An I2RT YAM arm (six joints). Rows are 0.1 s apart.
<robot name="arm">
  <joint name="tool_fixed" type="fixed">
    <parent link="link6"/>
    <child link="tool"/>
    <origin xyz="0 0 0" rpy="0 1.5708 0"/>
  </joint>
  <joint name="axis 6" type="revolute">
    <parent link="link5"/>
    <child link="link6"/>
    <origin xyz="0.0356 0 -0.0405" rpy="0 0 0"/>
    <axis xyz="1 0 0"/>
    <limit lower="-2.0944" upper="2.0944"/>
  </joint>
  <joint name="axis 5" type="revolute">
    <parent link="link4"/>
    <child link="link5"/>
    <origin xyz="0.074 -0.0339 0.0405" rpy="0 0 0"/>
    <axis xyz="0 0 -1"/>
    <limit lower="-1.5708" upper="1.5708"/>
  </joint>
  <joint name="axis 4" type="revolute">
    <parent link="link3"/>
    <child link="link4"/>
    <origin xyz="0.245 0.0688 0.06" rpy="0 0 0"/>
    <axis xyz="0 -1 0"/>
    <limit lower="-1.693" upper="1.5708"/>
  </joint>
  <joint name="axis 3" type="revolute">
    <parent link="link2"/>
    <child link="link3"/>
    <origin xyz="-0.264 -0.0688 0" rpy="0 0 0"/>
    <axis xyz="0 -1 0"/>
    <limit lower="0" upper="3.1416"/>
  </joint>
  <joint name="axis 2" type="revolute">
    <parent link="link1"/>
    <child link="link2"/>
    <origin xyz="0.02 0.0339 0.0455" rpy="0 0 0"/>
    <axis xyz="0 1 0"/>
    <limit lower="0" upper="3.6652"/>
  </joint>
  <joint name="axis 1" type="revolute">
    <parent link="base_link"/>
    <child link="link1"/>
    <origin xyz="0 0 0.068" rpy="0 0 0"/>
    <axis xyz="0 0 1"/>
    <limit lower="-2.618" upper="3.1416"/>
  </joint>
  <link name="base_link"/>
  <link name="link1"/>
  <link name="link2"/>
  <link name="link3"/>
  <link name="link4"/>
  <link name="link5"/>
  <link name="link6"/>
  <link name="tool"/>
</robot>
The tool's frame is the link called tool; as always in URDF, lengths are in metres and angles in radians.
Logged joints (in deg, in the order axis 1, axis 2, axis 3, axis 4, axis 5, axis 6), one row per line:
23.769 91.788 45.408 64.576 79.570 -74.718
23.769 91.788 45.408 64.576 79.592 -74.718
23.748 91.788 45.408 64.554 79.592 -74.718
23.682 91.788 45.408 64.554 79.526 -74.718
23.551 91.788 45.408 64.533 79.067 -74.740
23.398 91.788 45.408 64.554 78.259 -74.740
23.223 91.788 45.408 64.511 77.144 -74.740
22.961 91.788 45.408 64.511 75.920 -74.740
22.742 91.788 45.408 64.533 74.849 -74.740
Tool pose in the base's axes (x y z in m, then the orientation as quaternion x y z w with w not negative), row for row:
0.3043 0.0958 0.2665 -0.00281 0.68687 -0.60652 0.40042
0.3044 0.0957 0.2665 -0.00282 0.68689 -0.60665 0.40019
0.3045 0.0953 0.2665 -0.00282 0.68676 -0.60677 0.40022
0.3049 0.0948 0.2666 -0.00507 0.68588 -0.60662 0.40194
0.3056 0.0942 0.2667 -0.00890 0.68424 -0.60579 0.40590
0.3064 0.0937 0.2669 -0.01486 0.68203 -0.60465 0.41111
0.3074 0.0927 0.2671 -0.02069 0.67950 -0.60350 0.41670
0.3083 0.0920 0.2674 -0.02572 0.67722 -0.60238 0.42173
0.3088 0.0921 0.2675 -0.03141 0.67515 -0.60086 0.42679
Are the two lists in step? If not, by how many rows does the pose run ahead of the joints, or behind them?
The pose runs 1 row ahead of the joints: the pose in row i belongs to the joints in row i + 1.
